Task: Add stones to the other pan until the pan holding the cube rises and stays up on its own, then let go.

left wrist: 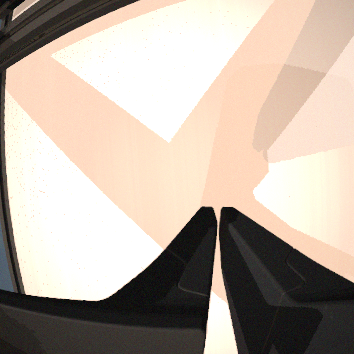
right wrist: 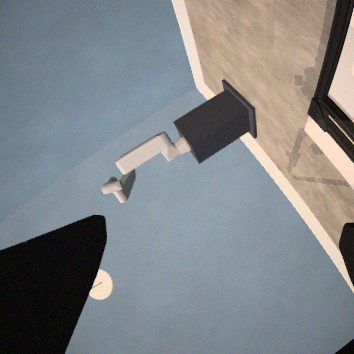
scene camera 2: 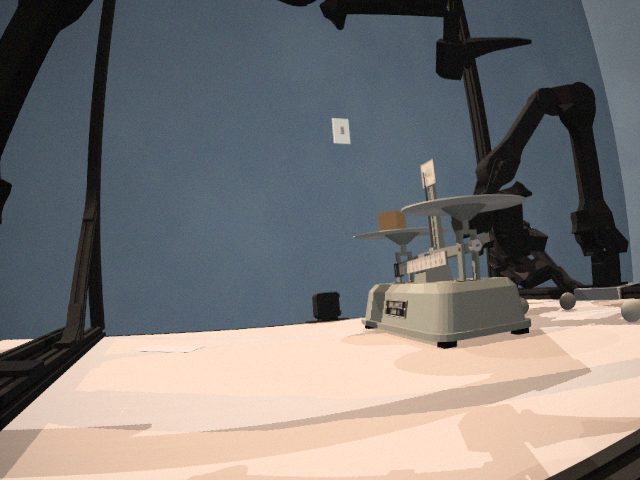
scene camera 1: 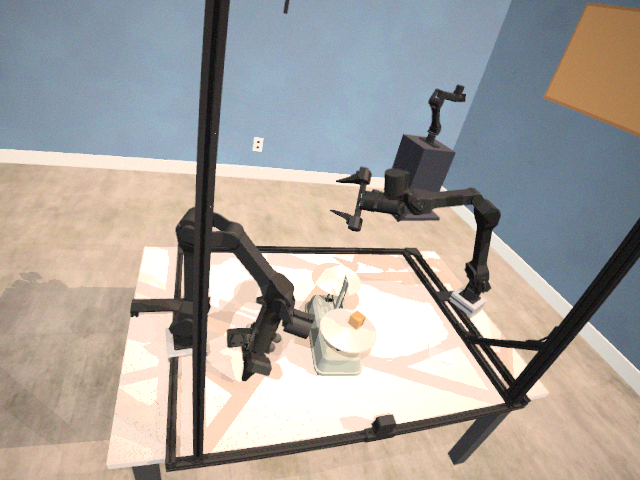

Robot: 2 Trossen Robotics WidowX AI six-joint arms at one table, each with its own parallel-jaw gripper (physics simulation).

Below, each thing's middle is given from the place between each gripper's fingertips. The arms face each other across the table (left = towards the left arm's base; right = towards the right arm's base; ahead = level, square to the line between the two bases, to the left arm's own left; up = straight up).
My right gripper is now 260 mm past the balance scale (scene camera 2: 435, 307), 30 mm to the right of it and 230 mm above it.
My left gripper is now 11 cm short of the balance scale, 29 cm to the left of it and 10 cm below it.
